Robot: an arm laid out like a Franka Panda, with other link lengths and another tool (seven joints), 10 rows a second.
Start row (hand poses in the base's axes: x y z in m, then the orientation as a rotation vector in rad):
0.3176 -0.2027 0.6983 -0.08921 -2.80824 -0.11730
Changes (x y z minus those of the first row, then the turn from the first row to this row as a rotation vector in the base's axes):
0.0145 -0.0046 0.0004 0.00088 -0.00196 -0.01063
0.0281 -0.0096 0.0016 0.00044 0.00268 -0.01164
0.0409 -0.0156 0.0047 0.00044 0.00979 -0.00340
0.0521 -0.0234 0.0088 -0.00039 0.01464 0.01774
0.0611 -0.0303 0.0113 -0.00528 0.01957 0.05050
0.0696 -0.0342 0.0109 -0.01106 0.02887 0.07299
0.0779 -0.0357 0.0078 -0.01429 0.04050 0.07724
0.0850 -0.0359 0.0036 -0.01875 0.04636 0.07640
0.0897 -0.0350 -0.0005 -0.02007 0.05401 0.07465
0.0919 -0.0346 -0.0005 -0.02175 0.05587 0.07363
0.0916 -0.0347 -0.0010 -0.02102 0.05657 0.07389
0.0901 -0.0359 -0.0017 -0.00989 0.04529 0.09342
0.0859 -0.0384 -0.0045 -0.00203 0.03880 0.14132
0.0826 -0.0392 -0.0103 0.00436 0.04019 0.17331
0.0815 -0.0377 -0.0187 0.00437 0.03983 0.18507
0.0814 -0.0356 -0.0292 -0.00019 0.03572 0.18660
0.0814 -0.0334 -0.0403 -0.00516 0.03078 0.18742
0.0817 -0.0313 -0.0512 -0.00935 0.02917 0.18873
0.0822 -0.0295 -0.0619 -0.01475 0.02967 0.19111
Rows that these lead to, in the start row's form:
0.3321 -0.2073 0.6987 -0.10388 -2.80995 -0.12118
0.3457 -0.2123 0.6999 -0.10554 -2.80534 -0.12044
0.3585 -0.2183 0.7030 -0.09421 -2.79839 -0.11796
0.3697 -0.2261 0.7071 -0.06497 -2.79379 -0.11148
0.3787 -0.2330 0.7096 -0.02054 -2.78898 -0.09661
0.3872 -0.2369 0.7092 0.00897 -2.77956 -0.08264
0.3955 -0.2384 0.7061 0.01343 -2.76806 -0.07638
0.4026 -0.2386 0.7019 0.01088 -2.76257 -0.07002
0.4073 -0.2377 0.6978 0.00769 -2.75509 -0.06811
0.4095 -0.2373 0.6978 0.00579 -2.75338 -0.06591
0.4092 -0.2374 0.6973 0.00627 -2.75263 -0.06681
0.4077 -0.2386 0.6966 0.03658 -2.76231 -0.07838
0.4035 -0.2411 0.6938 0.10529 -2.76526 -0.07847
0.4002 -0.2419 0.6880 0.15094 -2.76062 -0.07970
0.3991 -0.2404 0.6796 0.16726 -2.75980 -0.07697
0.3990 -0.2383 0.6691 0.16875 -2.76410 -0.07056
0.3990 -0.2361 0.6580 0.16925 -2.76931 -0.06378
0.3993 -0.2340 0.6471 0.17028 -2.77109 -0.05776
0.3998 -0.2322 0.6364 0.17229 -2.77074 -0.04967

